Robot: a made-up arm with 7 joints. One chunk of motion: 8 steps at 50 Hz.
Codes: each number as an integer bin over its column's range. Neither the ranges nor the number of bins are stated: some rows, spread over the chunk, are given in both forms.
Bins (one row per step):
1: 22 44 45 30 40 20 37
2: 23 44 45 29 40 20 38
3: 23 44 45 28 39 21 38
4: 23 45 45 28 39 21 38
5: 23 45 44 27 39 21 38
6: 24 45 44 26 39 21 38
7: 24 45 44 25 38 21 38
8: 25 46 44 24 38 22 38
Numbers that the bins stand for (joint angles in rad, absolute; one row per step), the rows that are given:
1: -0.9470 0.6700 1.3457 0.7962 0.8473 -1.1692 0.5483
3: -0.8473 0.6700 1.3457 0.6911 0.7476 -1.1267 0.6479
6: -0.7476 0.7300 1.2460 0.5860 0.7476 -1.1267 0.6479
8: -0.6479 0.7900 1.2460 0.4810 0.6479 -1.0841 0.6479
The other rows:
2: -0.8473 0.6700 1.3457 0.7437 0.8473 -1.1692 0.6479
4: -0.8473 0.7300 1.3457 0.6911 0.7476 -1.1267 0.6479
5: -0.8473 0.7300 1.2460 0.6386 0.7476 -1.1267 0.6479
7: -0.7476 0.7300 1.2460 0.5335 0.6479 -1.1267 0.6479

